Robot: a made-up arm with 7 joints.
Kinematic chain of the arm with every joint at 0, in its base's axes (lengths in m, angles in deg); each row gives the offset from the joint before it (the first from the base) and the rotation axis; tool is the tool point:
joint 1: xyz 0 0 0.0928 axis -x
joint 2: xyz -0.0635 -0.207 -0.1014 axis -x
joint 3: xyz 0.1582 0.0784 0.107 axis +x
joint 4: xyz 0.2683 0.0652 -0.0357 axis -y
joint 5: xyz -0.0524 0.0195 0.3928 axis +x
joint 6: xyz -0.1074 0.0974 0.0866 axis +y
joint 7: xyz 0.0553 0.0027 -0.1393 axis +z
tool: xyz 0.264 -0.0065 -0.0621
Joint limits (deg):
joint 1: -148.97..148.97
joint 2: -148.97..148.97
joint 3: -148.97..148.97
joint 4: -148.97..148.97
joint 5: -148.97..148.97
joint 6: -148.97..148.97
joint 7: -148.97..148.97
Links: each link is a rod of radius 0.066 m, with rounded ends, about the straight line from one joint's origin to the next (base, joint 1, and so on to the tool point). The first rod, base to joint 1, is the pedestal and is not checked.
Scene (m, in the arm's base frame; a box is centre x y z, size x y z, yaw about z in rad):
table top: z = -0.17
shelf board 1: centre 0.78 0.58 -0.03 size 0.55 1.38 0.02 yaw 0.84
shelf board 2: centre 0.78 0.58 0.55 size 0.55 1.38 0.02 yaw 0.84
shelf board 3: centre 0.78 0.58 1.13 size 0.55 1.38 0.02 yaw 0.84
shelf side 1: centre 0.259 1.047 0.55 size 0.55 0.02 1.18 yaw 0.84
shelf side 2: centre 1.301 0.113 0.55 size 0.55 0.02 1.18 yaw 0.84
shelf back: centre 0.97 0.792 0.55 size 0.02 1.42 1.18 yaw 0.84
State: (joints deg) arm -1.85 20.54 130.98 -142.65 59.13 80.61 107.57
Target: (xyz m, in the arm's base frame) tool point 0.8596 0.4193 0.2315
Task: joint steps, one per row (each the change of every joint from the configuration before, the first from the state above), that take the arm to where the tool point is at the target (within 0.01 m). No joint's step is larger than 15 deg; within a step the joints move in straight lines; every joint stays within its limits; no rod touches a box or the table.
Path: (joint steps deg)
1: -1.66 -2.10 2.09 -1.58 7.61 13.18 10.04
2: -1.65 -2.10 2.10 -1.58 7.61 13.18 10.04
3: -1.66 -2.11 2.09 -1.58 7.61 13.19 10.05
4: -1.65 -2.10 2.10 -1.58 7.61 13.18 10.04

